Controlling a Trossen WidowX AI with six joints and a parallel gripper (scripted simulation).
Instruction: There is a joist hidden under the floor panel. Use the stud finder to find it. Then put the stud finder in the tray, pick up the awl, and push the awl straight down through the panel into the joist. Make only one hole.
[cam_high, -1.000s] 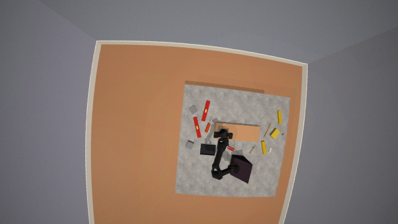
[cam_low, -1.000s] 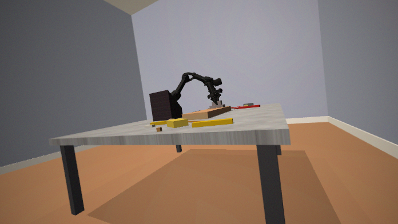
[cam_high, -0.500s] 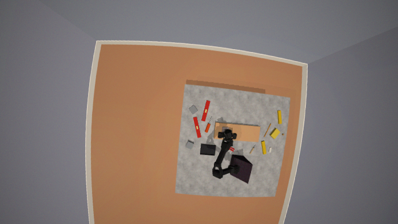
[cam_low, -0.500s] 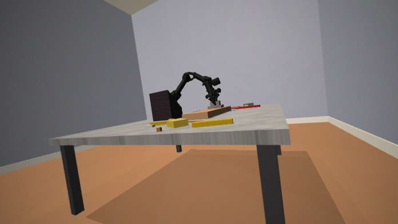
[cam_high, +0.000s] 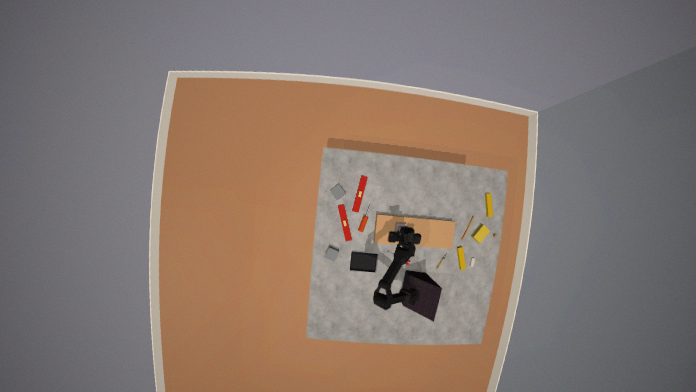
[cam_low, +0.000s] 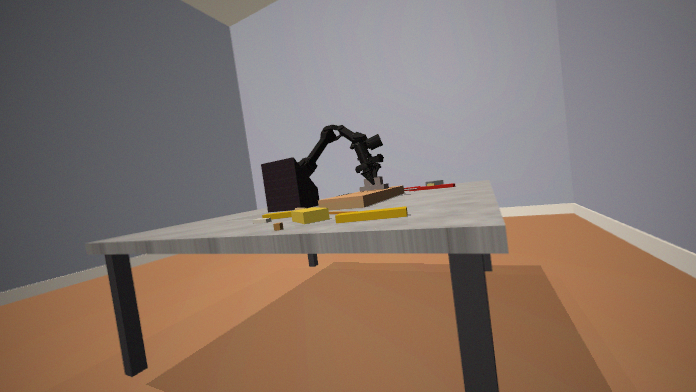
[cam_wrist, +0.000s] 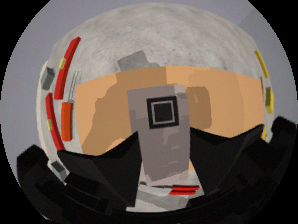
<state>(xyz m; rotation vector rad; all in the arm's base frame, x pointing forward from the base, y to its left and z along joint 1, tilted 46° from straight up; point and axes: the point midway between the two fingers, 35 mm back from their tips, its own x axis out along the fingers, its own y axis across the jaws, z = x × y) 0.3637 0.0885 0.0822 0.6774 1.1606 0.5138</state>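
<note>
The dark tray is 230 mm behind my gripper tip, 200 mm to the left of it and 50 mm below it. Round my gripper tip: awl: 340 mm to the right, 170 mm behind, 60 mm below; square indicator window: 30 mm above, 20 mm ahead; stud finder: 20 mm above, 10 mm ahead.
</note>
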